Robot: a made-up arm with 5 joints. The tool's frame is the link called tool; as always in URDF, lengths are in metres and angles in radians. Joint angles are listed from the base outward. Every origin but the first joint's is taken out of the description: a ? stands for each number. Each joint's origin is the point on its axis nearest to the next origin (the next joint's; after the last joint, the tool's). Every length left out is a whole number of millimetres.
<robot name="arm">
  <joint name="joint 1" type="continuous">
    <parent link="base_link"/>
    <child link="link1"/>
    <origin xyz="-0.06 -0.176 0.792" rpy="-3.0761 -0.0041 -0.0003"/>
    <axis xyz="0 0 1"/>
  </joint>
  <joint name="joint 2" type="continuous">
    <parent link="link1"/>
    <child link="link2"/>
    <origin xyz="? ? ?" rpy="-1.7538 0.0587 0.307"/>
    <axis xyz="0 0 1"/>
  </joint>
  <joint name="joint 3" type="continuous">
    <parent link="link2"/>
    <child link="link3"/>
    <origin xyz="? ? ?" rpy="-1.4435 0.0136 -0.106"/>
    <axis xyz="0 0 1"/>
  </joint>
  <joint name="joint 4" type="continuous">
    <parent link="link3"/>
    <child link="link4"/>
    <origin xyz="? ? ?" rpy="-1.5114 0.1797 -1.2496"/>
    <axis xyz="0 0 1"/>
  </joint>
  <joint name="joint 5" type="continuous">
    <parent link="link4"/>
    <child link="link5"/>
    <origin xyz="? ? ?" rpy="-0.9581 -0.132 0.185"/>
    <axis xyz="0 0 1"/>
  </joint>
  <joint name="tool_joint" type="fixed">
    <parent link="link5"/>
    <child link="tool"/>
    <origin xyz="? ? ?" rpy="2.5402 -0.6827 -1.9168"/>
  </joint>
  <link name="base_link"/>
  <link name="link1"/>
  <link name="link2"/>
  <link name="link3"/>
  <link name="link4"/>
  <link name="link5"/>
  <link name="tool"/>
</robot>
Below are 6 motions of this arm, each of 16 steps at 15 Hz.
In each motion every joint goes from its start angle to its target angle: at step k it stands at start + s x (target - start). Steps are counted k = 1, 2, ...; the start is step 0. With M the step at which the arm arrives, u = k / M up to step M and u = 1 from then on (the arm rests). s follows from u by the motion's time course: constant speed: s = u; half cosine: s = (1 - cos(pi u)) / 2; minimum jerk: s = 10 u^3 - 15 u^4 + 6 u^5.
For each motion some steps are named. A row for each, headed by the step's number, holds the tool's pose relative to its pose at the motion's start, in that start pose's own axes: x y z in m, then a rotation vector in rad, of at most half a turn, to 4 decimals.
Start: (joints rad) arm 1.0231 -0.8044 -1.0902 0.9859 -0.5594
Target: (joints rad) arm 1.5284 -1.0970 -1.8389 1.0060 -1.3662
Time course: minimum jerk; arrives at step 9
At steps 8, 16:
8: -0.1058 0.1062 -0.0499 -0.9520 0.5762 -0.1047
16: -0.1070 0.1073 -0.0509 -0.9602 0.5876 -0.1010

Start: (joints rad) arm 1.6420 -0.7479 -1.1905 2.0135 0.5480
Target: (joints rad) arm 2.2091 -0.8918 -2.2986 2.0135 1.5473
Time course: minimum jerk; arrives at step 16
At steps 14, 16:
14: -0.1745 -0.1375 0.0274 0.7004 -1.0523 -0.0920
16: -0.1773 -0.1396 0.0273 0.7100 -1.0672 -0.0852

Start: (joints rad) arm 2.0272 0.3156 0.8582 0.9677 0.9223
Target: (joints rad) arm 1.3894 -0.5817 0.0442 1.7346 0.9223
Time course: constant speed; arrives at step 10
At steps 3, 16:
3: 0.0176 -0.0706 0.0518 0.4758 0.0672 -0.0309
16: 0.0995 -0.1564 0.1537 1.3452 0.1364 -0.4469

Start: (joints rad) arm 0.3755 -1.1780 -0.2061 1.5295 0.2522
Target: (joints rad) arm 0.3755 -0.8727 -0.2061 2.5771 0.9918
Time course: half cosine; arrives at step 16
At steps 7, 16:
7: 0.0016 -0.0479 -0.0298 0.5926 0.0939 -0.0592
16: 0.0157 -0.0772 -0.1058 1.4255 0.4981 -0.0170

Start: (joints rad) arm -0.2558 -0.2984 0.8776 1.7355 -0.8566
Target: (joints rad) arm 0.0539 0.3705 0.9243 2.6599 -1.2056
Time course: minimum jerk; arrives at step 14
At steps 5, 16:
5: -0.0377 0.0253 -0.0294 -0.0301 -0.1489 0.0271
16: -0.1314 0.0809 -0.1346 -0.1206 -0.5224 0.0851

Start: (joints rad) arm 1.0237 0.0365 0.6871 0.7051 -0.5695
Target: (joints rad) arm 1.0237 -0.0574 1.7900 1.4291 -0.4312
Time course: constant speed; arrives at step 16
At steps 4, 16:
4: -0.0128 -0.0286 -0.0089 0.3211 -0.1319 0.0766
16: -0.0094 -0.0878 -0.0743 1.3647 -0.2292 0.3473

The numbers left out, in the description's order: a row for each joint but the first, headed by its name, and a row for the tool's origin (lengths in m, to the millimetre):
joint 2: -0.182 0.358 0
joint 3: -0.048 0.043 0
joint 4: -0.068 0.007 0
joint 5: 0.043 -0.053 0
tool: -0.052 -0.022 0

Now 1 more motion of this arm.
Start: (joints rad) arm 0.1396 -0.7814 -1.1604 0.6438 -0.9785
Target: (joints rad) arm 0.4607 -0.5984 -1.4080 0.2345 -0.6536
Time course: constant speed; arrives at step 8
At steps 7, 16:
7: -0.0517 0.0509 0.0110 0.0099 0.5145 -0.3331
16: -0.0580 0.0580 0.0127 0.0162 0.5920 -0.3842

